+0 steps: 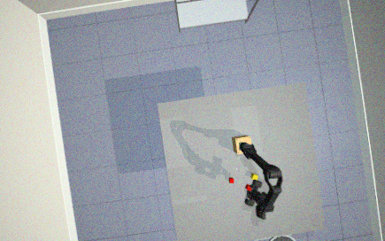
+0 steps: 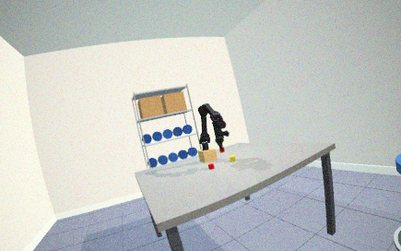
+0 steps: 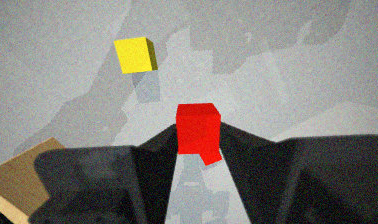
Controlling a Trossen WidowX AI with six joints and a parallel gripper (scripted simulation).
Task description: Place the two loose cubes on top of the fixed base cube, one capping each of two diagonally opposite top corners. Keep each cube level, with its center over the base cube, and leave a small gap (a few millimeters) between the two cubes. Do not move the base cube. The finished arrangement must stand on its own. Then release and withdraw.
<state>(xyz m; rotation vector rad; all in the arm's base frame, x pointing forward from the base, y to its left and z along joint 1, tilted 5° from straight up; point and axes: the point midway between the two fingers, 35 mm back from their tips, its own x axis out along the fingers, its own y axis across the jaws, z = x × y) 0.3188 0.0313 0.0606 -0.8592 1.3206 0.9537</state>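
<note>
My gripper tip is now 40 mm past the yellow cube, 90 mm to the right of it and 100 mm above it. Round my gripper tip: red cube: right at my gripper tip.
</note>
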